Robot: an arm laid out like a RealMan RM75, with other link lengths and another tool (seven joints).
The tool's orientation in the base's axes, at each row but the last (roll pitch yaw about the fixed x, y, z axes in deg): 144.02 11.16 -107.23; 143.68 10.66 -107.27; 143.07 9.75 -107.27; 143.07 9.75 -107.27; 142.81 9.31 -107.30; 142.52 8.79 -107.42; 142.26 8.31 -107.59
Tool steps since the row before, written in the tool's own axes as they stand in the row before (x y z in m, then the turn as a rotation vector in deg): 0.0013 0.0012 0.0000 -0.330 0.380 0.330; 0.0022 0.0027 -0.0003 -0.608 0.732 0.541; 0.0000 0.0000 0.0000 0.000 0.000 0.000; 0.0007 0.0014 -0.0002 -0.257 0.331 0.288; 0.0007 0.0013 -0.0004 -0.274 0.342 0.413; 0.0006 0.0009 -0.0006 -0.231 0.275 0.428; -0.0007 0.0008 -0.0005 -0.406 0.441 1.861
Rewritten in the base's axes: -0.0013 -0.0011 0.0004 -0.380 0.466 0.021; -0.0027 -0.0018 0.0014 -0.692 0.841 0.110; 0.0000 0.0000 0.0000 0.000 0.000 0.000; -0.0012 -0.0005 0.0009 -0.341 0.377 0.013; -0.0010 -0.0006 0.0010 -0.412 0.432 -0.076; -0.0006 -0.0006 0.0009 -0.380 0.386 -0.135; -0.0001 0.0006 0.0010 -1.244 0.998 -1.130
